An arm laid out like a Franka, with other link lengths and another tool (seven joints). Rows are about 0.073 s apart.
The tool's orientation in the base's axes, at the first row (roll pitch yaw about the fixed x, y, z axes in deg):
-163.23 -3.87 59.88
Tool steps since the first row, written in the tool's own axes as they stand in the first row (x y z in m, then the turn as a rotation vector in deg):
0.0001 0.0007 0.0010 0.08 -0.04 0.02
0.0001 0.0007 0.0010 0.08 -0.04 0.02
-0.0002 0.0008 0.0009 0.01 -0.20 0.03
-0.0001 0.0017 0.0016 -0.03 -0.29 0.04
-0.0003 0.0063 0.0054 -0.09 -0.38 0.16
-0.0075 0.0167 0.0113 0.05 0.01 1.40
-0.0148 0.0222 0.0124 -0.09 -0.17 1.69
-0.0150 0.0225 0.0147 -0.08 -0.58 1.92
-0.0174 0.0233 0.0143 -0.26 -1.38 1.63
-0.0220 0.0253 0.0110 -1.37 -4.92 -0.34
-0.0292 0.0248 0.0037 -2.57 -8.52 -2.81
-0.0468 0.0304 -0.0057 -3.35 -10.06 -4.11
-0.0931 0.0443 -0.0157 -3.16 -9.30 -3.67
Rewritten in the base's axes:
0.0004 0.0000 -0.0012 0.00 0.09 0.00
0.0004 0.0000 -0.0012 0.00 0.09 0.00
0.0004 -0.0004 -0.0011 -0.17 0.11 0.03
0.0010 -0.0006 -0.0020 -0.27 0.12 0.04
0.0040 -0.0021 -0.0070 -0.40 0.13 -0.05
0.0078 -0.0119 -0.0161 -0.27 0.32 -1.34
0.0085 -0.0206 -0.0192 -0.55 0.34 -1.57
0.0082 -0.0204 -0.0215 -0.94 0.59 -1.67
0.0077 -0.0229 -0.0215 -1.64 0.74 -1.18
0.0078 -0.0285 -0.0193 -4.73 1.03 1.65
0.0054 -0.0360 -0.0126 -7.82 1.17 4.96
0.0033 -0.0556 -0.0065 -9.21 0.95 6.60
-0.0061 -0.1040 -0.0040 -8.58 0.85 5.97

